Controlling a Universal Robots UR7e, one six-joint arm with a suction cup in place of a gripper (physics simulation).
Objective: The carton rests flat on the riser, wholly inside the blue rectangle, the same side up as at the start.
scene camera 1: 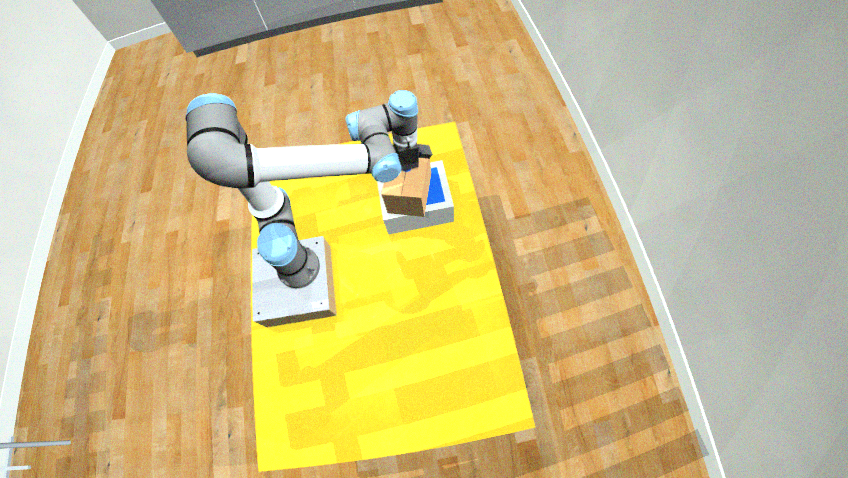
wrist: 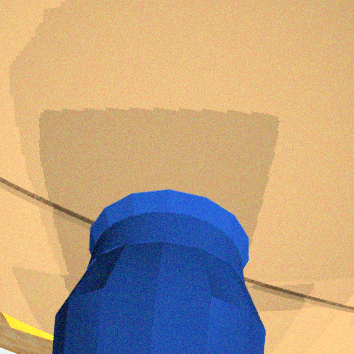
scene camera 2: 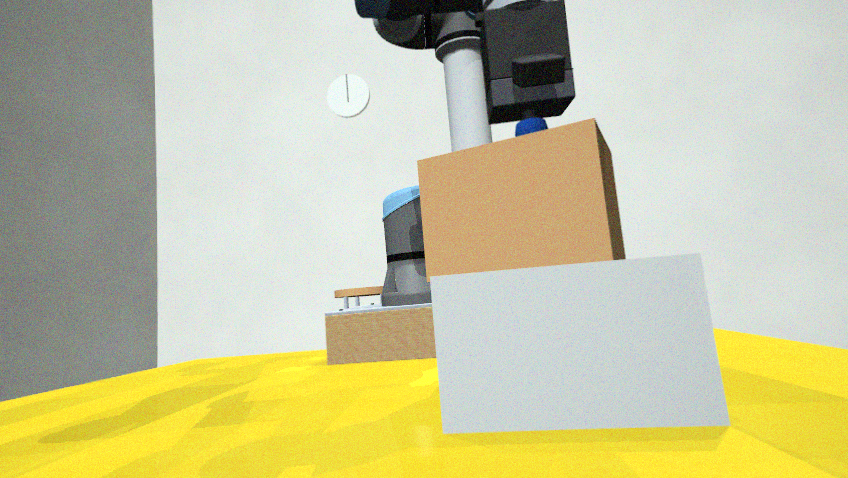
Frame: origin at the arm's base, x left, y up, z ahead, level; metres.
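Where they show: hand at its tool point: [wrist: 165, 251]; arm's base at its link origin: [scene camera 1: 298, 267] [scene camera 2: 419, 302].
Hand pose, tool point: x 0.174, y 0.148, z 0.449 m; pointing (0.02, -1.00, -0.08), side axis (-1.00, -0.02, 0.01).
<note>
Things, the pixels of their top centre, and the offset from my tool point. Level surfaces: height alone.
- tan carton at its top centre: [wrist: 239, 279] [scene camera 2: 516, 156] [scene camera 1: 405, 172] dy +0.002, dx -0.018, dz -0.006 m
- light grey riser at its top centre: [scene camera 2: 543, 272] [scene camera 1: 413, 189] dy -0.128, dx -0.007, dz +0.010 m
- blue rectangle at its top centre: [scene camera 1: 413, 189] dy -0.128, dx -0.007, dz +0.010 m
- yellow mat at its surface level: dy -0.248 m
The tan carton [scene camera 1: 418, 181] [scene camera 2: 516, 207] [wrist: 200, 60] sits seam side up on the light grey riser [scene camera 1: 418, 219] [scene camera 2: 576, 350]. It is turned relative to the riser and overhangs one edge. It covers part of the blue rectangle [scene camera 1: 436, 187] and reaches beyond it; a strip of blue shows beside the carton. My blue suction cup [scene camera 1: 407, 170] [scene camera 2: 530, 127] [wrist: 169, 200] is down on the carton's top face, over the seam, and is shut on the carton. The cup's contact edge is partly hidden in the scene views.
The riser stands on a yellow mat [scene camera 1: 415, 368] [scene camera 2: 237, 415]. My arm's base pedestal [scene camera 1: 285, 296] [scene camera 2: 380, 335] stands on the same mat, left of and nearer than the riser in scene camera 1. A grey cabinet [scene camera 1: 308, 11] stands at the back.
</note>
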